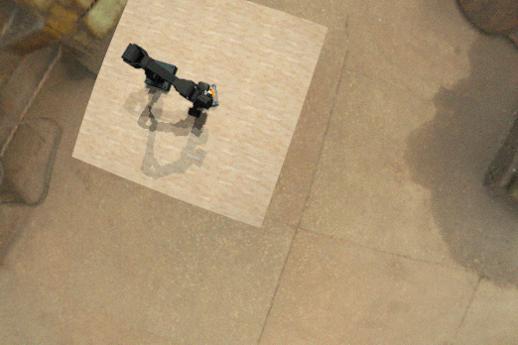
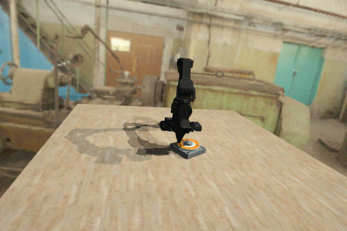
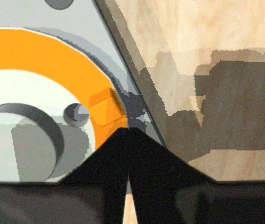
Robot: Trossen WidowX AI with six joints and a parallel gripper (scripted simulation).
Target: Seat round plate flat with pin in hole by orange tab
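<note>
Now: gripper tip 3 cm to the right of the round plate and 1 cm above it. Also, from my gripper tip: base 5 cm to the left, 2 cm below, 1 cm behind.
</note>
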